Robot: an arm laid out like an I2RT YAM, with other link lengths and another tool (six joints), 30 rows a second.
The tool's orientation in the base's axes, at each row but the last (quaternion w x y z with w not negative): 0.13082, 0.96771, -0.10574, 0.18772; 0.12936, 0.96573, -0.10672, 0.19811; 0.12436, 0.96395, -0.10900, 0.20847; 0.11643, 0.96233, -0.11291, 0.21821
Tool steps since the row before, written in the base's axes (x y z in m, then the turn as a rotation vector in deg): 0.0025, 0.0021, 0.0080, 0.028, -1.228, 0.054; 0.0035, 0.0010, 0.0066, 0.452, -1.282, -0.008; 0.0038, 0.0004, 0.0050, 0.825, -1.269, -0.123; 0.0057, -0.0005, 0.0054, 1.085, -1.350, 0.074
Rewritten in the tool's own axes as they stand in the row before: 0.0051, -0.0009, -0.0069, 0.238, 1.163, 0.321; 0.0057, -0.0005, -0.0049, 0.601, 1.092, 0.542; 0.0055, -0.0004, -0.0031, 0.882, 0.960, 0.780; 0.0075, -0.0001, -0.0024, 1.212, 1.001, 0.731
